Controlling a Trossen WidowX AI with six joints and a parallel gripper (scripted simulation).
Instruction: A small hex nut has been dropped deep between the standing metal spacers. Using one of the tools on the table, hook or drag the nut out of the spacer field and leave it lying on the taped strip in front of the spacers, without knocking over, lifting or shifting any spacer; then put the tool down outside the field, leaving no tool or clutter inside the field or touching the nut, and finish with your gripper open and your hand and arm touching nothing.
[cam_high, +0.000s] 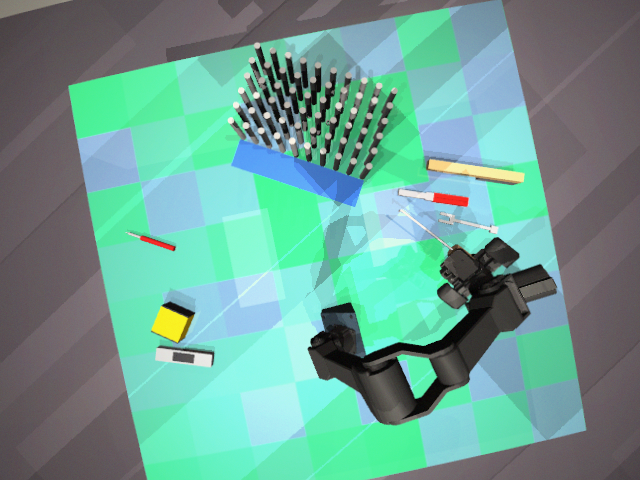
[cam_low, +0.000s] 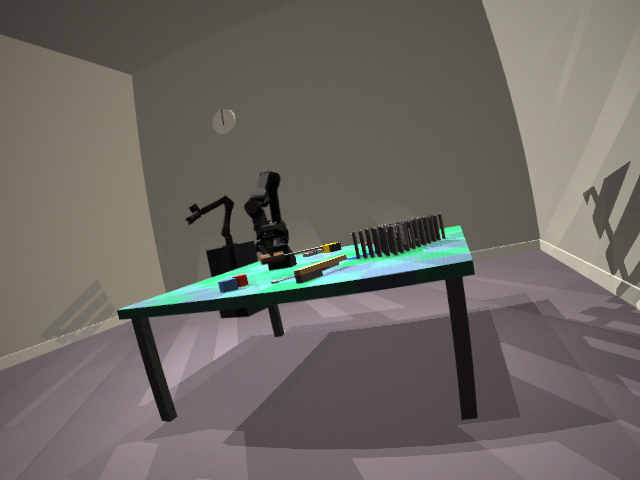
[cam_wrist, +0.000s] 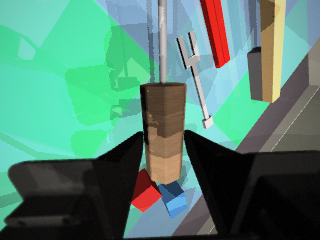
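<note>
The wire hook tool is 8 cm to the left of my gripper tip, 7 cm ahead of it and 1 cm below it. Round my gripper tip: red block: 10 cm behind, 9 cm to the right, 6 cm below; then grey fork tool: 10 cm ahead, 7 cm below, 5 cm to the right; then blue cube: 18 cm to the right, 9 cm behind, 6 cm below.
</note>
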